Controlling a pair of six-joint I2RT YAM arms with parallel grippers.
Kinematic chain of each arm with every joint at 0, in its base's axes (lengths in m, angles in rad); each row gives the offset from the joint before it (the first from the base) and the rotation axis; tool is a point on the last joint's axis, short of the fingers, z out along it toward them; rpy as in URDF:
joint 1: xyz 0 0 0.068 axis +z
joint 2: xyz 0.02 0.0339 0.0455 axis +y
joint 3: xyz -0.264 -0.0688 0 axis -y
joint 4: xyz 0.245 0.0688 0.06 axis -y
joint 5: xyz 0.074 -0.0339 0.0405 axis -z
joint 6: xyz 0.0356 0 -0.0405 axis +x
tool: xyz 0 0 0 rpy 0 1.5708 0
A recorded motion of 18 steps. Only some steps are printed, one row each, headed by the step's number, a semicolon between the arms.
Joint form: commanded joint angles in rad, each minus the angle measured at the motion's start. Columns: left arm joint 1, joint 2, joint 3, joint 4, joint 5, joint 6; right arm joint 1, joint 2, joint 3, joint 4, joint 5, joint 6.
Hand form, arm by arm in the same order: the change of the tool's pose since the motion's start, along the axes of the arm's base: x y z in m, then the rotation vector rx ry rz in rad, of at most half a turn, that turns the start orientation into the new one. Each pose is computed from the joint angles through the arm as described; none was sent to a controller.
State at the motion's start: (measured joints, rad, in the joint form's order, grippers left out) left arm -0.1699 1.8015 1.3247 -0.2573 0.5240 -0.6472; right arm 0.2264 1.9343 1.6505 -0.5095 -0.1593 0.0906
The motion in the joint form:
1: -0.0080 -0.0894 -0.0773 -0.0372 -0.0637 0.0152; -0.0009 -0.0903 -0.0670 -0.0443 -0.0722 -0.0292
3: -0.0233 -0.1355 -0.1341 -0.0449 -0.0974 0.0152; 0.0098 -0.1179 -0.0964 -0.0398 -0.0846 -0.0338
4: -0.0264 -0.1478 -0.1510 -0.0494 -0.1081 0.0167; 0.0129 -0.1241 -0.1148 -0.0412 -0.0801 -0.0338
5: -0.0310 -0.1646 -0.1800 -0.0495 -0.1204 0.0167; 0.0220 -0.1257 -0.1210 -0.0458 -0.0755 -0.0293
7: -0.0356 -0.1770 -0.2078 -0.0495 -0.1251 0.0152; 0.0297 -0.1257 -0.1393 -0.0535 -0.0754 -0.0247
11: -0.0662 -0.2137 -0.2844 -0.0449 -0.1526 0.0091; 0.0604 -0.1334 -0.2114 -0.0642 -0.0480 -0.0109
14: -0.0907 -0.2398 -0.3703 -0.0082 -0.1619 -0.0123; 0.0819 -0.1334 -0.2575 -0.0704 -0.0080 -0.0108
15: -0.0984 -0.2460 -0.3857 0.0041 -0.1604 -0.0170; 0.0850 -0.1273 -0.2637 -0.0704 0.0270 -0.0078
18: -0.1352 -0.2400 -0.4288 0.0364 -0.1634 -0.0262; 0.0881 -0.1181 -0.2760 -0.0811 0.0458 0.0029
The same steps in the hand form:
1: -0.0235 0.0030 0.0047 0.0554 0.0085 0.0297; -0.0243 -0.0034 0.0121 0.0278 0.0221 0.0698
3: -0.0380 0.0010 0.0017 0.0820 0.0221 0.0383; -0.0322 -0.0003 0.0138 0.0342 0.0199 0.0924
4: -0.0422 0.0010 0.0001 0.0921 0.0287 0.0417; -0.0352 0.0002 0.0101 0.0283 0.0326 0.0922
5: -0.0484 0.0010 -0.0036 0.1032 0.0390 0.0454; -0.0372 0.0033 0.0083 0.0259 0.0426 0.0947
7: -0.0540 0.0007 -0.0084 0.1092 0.0540 0.0444; -0.0403 0.0057 0.0018 0.0231 0.0698 0.0986
11: -0.0713 -0.0053 -0.0205 0.1345 0.0860 0.0353; -0.0529 0.0140 -0.0191 -0.0070 0.1432 0.0996
14: -0.0867 -0.0094 -0.0364 0.1370 0.1170 0.0301; -0.0610 0.0189 -0.0341 -0.0514 0.1858 0.0950
15: -0.0896 -0.0112 -0.0384 0.1331 0.1164 0.0245; -0.0610 0.0188 -0.0384 -0.0797 0.1914 0.0739
18: -0.0978 -0.0209 -0.0509 0.1376 0.1346 -0.0048; -0.0628 0.0188 -0.0463 -0.0973 0.2214 0.0573

